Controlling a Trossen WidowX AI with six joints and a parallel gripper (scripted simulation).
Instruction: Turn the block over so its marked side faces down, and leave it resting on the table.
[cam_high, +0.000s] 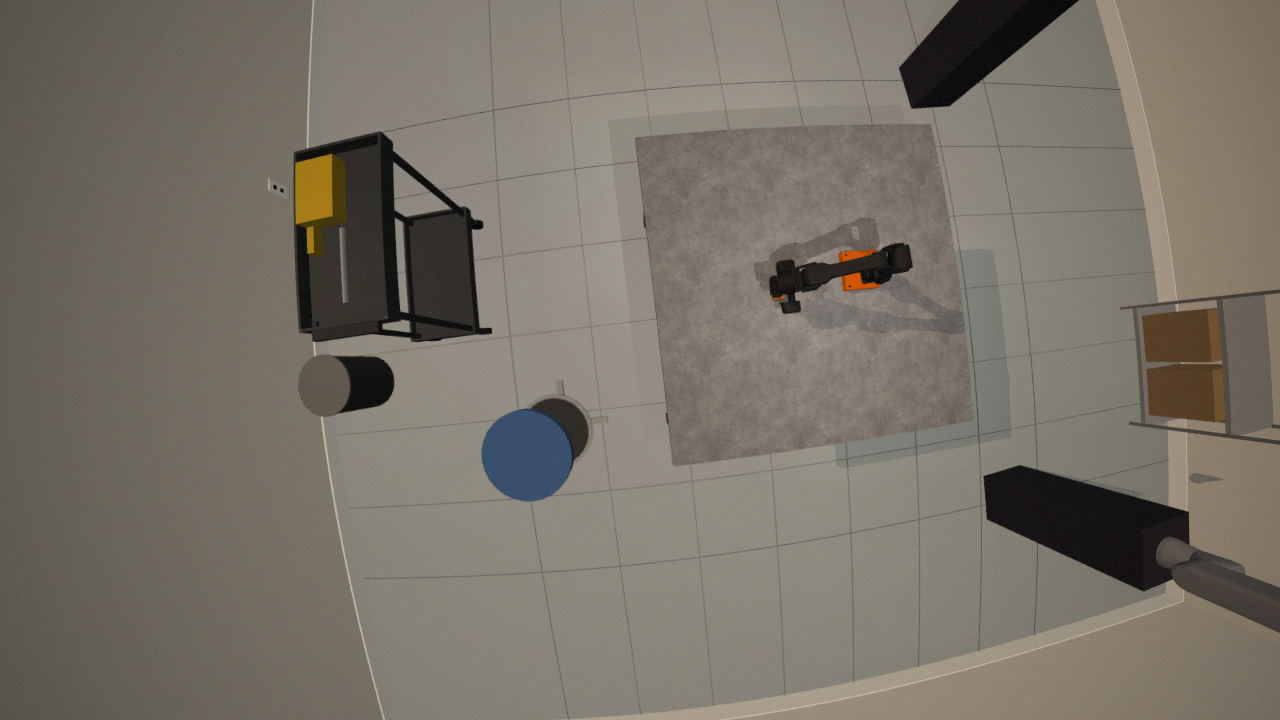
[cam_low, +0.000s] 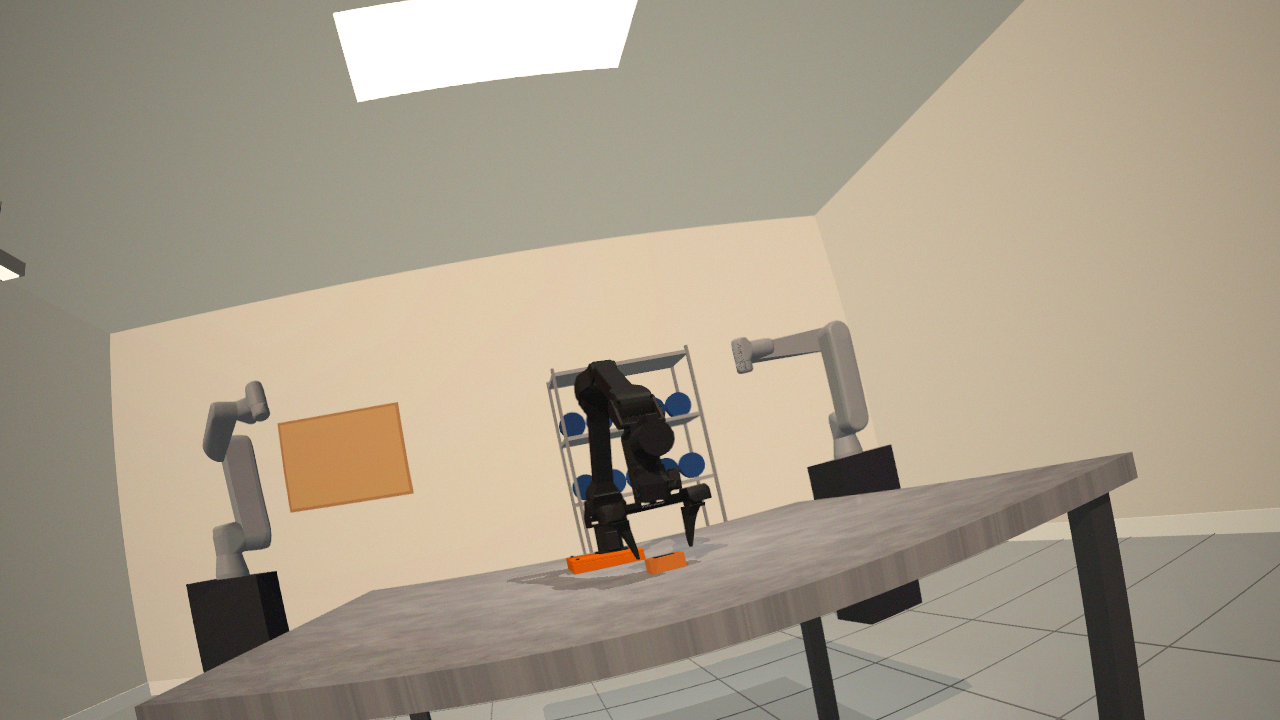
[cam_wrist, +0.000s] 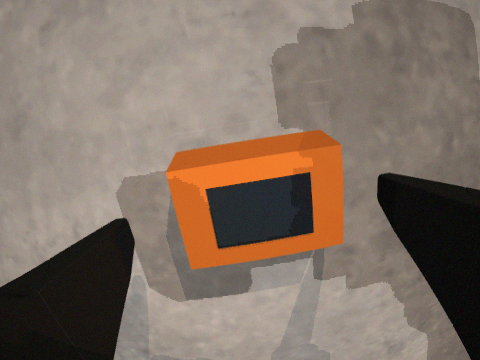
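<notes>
Now: the orange block 1 cm below my gripper tip.
</notes>
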